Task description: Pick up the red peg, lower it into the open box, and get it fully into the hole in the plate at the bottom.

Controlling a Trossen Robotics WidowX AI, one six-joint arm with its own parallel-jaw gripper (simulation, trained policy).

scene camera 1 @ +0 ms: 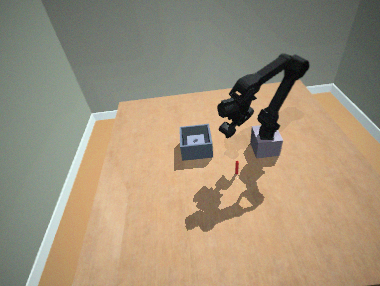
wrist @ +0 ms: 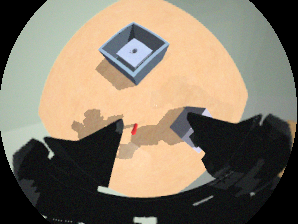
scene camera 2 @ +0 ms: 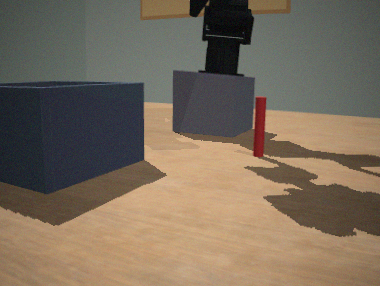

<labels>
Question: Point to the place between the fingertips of the gripper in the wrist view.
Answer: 156, 118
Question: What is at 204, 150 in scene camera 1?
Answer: A blue box.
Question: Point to a blue box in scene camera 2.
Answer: At 66, 132
</labels>
